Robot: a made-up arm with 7 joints. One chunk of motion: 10 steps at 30 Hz.
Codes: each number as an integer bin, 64 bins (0 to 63) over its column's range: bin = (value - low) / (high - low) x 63, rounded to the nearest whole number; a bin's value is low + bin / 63 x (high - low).
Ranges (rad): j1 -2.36..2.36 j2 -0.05..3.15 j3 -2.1..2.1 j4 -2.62..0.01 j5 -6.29..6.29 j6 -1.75..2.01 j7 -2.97..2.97
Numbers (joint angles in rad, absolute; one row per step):
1: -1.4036 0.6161 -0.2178 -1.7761 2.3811 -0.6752 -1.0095
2: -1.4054 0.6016 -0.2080 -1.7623 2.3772 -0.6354 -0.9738
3: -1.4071 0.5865 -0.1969 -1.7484 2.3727 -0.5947 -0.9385
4: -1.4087 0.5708 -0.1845 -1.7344 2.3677 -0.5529 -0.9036
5: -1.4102 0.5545 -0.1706 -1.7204 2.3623 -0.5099 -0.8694
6: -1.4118 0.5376 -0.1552 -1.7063 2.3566 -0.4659 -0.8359
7: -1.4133 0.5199 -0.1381 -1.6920 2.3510 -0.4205 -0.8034
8: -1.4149 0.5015 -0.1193 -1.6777 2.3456 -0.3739 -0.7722
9: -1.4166 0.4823 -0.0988 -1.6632 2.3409 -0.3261 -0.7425
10: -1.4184 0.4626 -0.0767 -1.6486 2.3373 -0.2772 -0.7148
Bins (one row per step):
1: 13 13 28 20 43 18 21
2: 13 13 28 21 43 19 21
3: 13 13 29 21 43 19 22
4: 13 12 29 21 43 20 22
5: 13 12 29 22 43 21 22
6: 13 12 29 22 43 22 23
7: 13 11 29 22 43 22 23
8: 13 11 30 23 43 23 23
9: 13 10 30 23 43 24 24
10: 13 10 30 23 43 25 24

